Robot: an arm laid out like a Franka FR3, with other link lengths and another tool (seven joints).
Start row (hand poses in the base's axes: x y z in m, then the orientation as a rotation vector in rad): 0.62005 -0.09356 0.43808 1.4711 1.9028 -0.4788
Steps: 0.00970 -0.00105 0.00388 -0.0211 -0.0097 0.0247; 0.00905 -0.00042 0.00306 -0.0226 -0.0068 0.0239; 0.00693 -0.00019 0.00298 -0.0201 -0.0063 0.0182; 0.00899 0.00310 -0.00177 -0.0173 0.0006 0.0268; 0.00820 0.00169 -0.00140 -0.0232 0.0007 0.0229; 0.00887 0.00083 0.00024 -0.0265 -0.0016 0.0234; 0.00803 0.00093 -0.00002 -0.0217 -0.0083 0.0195; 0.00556 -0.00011 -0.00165 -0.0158 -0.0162 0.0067; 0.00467 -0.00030 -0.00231 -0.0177 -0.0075 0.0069; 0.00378 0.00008 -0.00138 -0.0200 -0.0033 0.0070; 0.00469 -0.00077 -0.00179 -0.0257 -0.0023 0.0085; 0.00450 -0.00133 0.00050 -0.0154 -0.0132 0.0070; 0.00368 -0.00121 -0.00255 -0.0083 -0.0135 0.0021
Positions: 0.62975 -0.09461 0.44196 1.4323 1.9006 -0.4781; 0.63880 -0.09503 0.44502 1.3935 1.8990 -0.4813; 0.64573 -0.09522 0.44800 1.3621 1.8952 -0.4853; 0.65472 -0.09212 0.44623 1.3239 1.9031 -0.4877; 0.66292 -0.09043 0.44483 1.2858 1.9056 -0.4973; 0.67179 -0.08960 0.44507 1.2452 1.9045 -0.5077; 0.67982 -0.08867 0.44505 1.2119 1.8976 -0.5109; 0.68538 -0.08878 0.44340 1.1957 1.8801 -0.5101; 0.69005 -0.08908 0.44109 1.1777 1.8691 -0.5168; 0.69383 -0.08900 0.43971 1.1578 1.8606 -0.5282; 0.69852 -0.08977 0.43792 1.1327 1.8509 -0.5443; 0.70302 -0.09110 0.43842 1.1167 1.8358 -0.5450; 0.70670 -0.09231 0.43587 1.1103 1.8214 -0.5422
